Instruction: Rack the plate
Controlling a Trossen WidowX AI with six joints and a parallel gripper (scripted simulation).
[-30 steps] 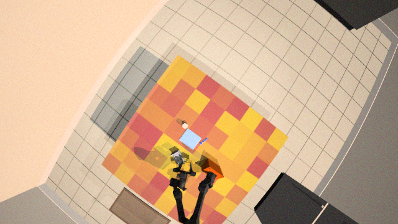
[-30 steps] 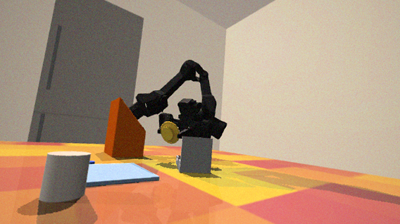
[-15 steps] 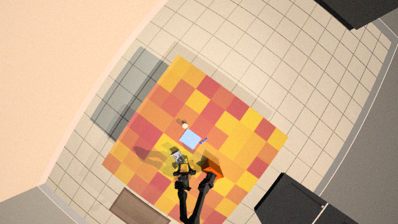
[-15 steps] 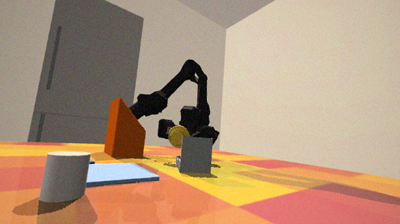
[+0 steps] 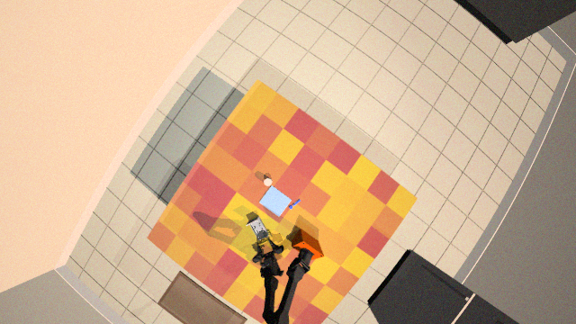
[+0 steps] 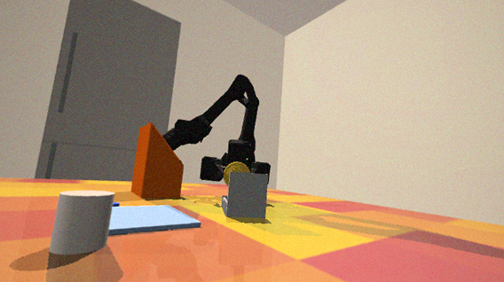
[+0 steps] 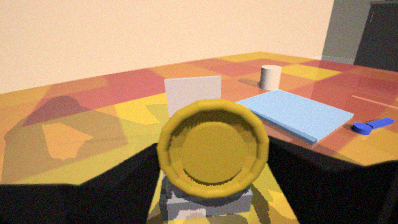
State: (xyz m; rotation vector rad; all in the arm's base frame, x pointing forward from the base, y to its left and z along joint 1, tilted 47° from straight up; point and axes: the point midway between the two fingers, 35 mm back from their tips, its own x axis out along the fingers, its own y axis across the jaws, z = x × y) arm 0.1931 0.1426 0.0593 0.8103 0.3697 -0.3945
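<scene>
Now: the dish rack 60 mm ahead of my gripper tip, 20 mm to the right of it and 40 mm below it. The rest, counted from my gripper tip: yellow plate (10 mm behind); then light blue mat (80 mm ahead, 220 mm to the right, 60 mm below); then blue spoon (20 mm behind, 270 mm to the right, 60 mm below).
</scene>
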